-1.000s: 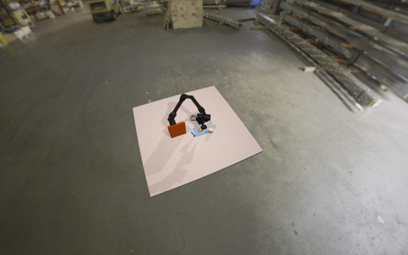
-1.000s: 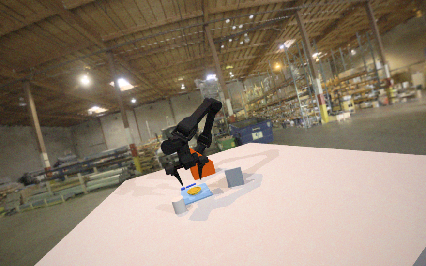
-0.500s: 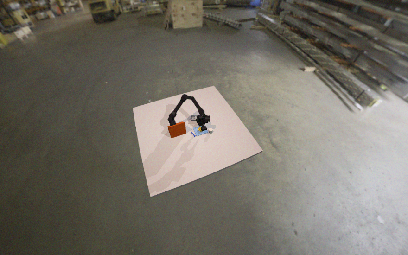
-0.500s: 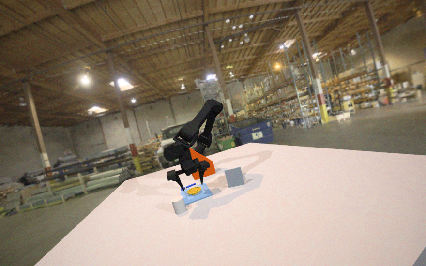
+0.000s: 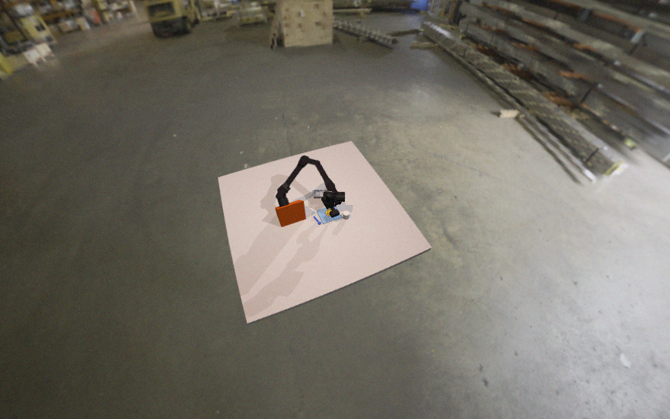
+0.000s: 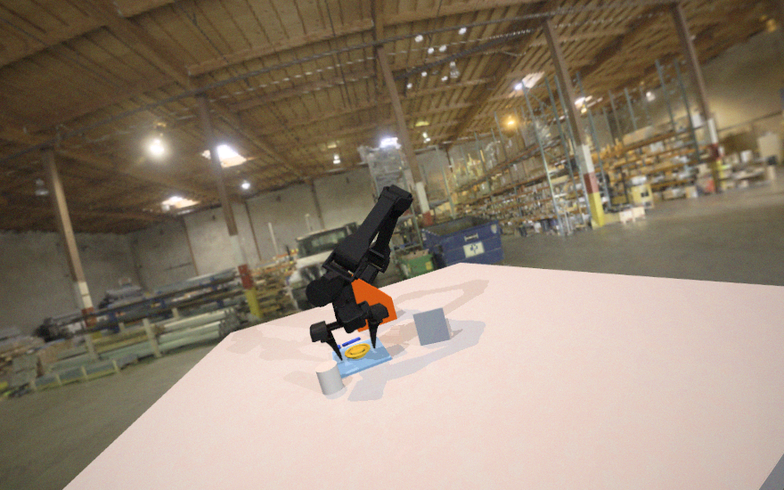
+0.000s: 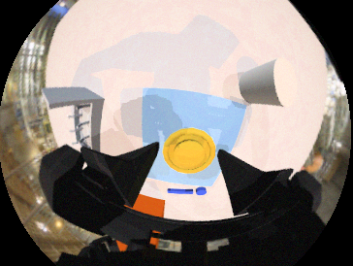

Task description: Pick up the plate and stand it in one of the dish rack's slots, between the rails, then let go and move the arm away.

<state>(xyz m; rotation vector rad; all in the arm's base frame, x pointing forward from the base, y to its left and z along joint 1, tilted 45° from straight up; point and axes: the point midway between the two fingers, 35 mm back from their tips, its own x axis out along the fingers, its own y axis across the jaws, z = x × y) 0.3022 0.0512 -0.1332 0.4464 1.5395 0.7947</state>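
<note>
Now: gripper tip 1 cm past the light blue pad and 1 cm above it. Round my gripper tip: yellow plate (1 cm above); blue utensil (10 cm behind, 4 cm to the right, 1 cm below); white cup (10 cm ahead, 6 cm to the right, 1 cm above).
</note>
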